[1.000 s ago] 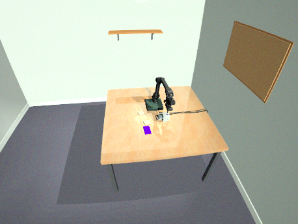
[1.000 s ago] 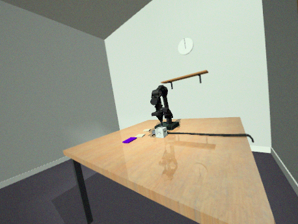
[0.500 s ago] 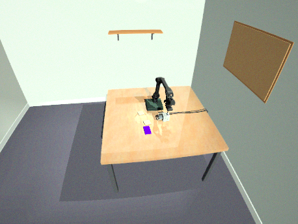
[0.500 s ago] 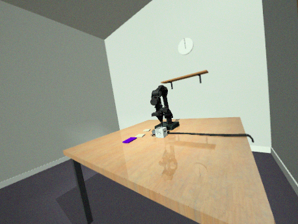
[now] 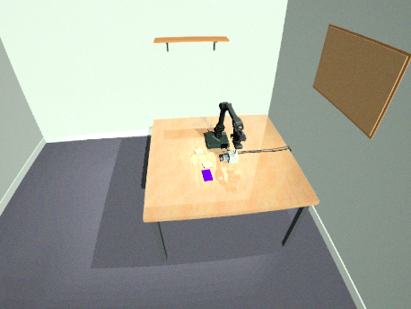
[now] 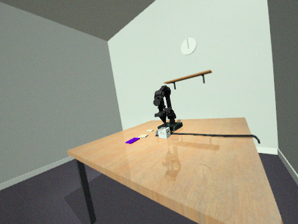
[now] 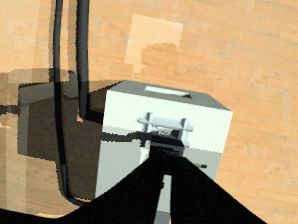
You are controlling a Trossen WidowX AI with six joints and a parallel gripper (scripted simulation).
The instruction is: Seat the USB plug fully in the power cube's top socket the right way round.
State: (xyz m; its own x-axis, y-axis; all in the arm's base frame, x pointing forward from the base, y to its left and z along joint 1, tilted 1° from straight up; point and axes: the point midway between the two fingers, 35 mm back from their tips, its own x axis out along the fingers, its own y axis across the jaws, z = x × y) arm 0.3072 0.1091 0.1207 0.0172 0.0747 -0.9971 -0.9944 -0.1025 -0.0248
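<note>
Right now my gripper tip is 20 mm above the dark USB plug. Also, from my gripper tip: purple card 180 mm ahead, 250 mm to the right, 120 mm below.
</note>
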